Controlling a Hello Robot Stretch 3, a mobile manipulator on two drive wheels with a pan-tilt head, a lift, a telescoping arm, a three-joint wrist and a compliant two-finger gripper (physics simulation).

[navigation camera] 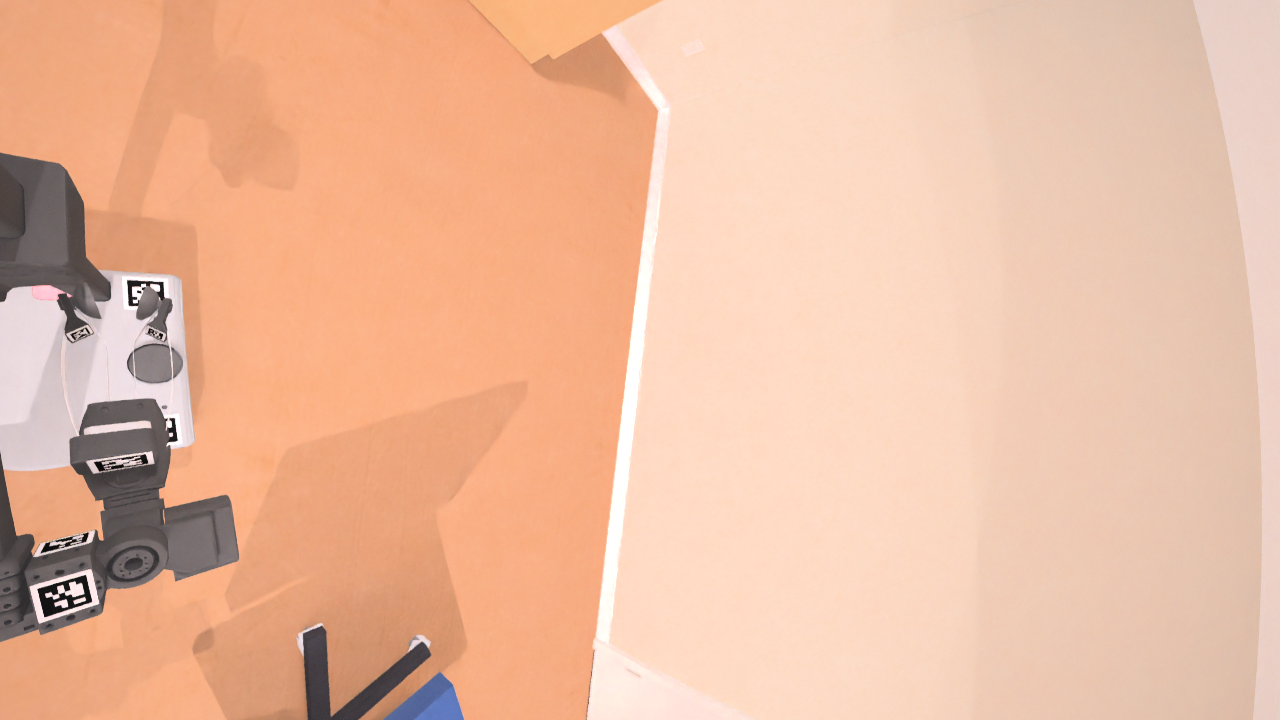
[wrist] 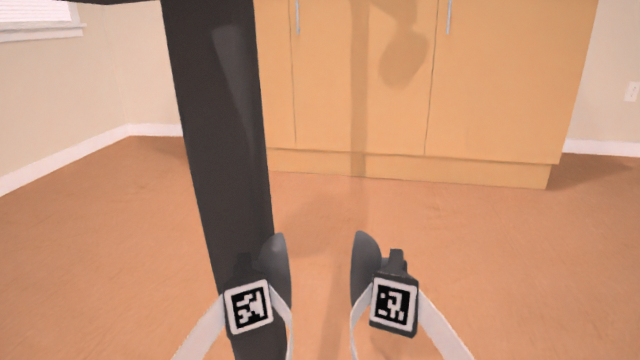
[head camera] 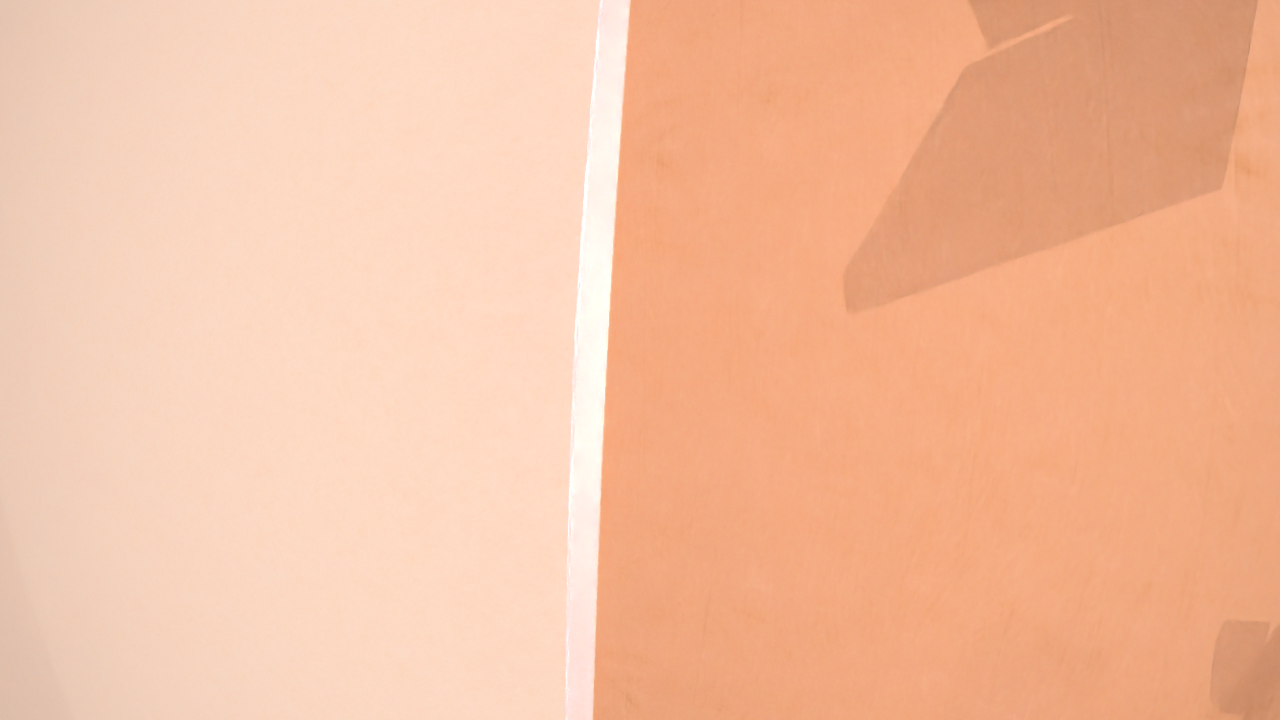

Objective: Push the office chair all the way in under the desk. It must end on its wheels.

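Seen in the pictures: gripper, fingertip midpoint: (navigation camera: 118, 285) (wrist: 320, 257); robot's base, origin of the base link: (navigation camera: 153, 360).
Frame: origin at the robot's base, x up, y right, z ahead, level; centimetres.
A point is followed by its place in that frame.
Note:
Part of the office chair shows at the bottom edge of the navigation camera view: two black base legs with white casters and a corner of the blue chair (navigation camera: 427, 702) @[x 45.8, y 79.7, z 32.3 cm]. Its casters are on the floor; the rest is cut off by the frame. The desk does not show in these views. My gripper (navigation camera: 116, 306) @[x 56.3, y -10.9, z -1.9 cm] (wrist: 320, 257) @[x 56.3, y -10.9, z -1.9 cm] is open, with a gap between its fingertips and nothing between them. It hangs over my base in the navigation camera view, well to the upper left of the chair. The head camera view shows the wall, the skirting and shadows on the floor.
My grey base (navigation camera: 35, 376) @[x 16.0, y 1.2, z -13.9 cm] is at the left of the navigation camera view. A wooden cabinet (navigation camera: 559, 22) @[x 28.7, y -119.1, z 95.5 cm] (wrist: 360, 100) @[x 39.4, y -137.8, z 19.0 cm] stands by the wall. A black mast (wrist: 220, 125) @[x 64.0, y -11.6, z -6.5 cm] rises left of the fingers. A white door (navigation camera: 640, 689) @[x 33.7, y 186.8, z 142.8 cm] is at the bottom right.

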